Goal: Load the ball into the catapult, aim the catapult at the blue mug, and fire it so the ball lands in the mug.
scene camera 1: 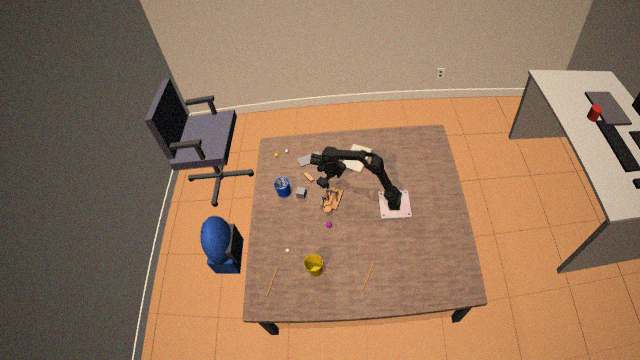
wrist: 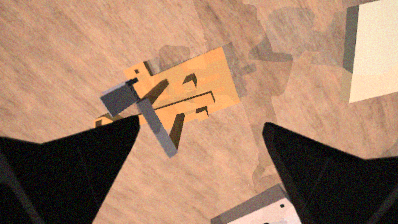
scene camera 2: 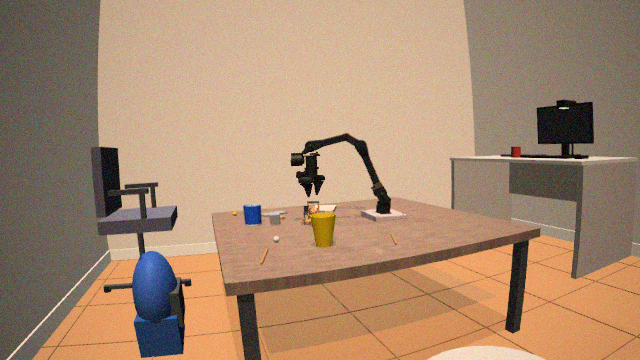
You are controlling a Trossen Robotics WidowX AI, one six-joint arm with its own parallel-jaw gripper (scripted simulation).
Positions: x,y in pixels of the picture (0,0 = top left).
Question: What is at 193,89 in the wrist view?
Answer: A wooden catapult.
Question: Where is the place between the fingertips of the gripper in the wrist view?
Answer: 202,124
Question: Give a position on a yellow cup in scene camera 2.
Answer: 323,224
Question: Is the gripper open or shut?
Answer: Open.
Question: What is the gripper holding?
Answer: Nothing.
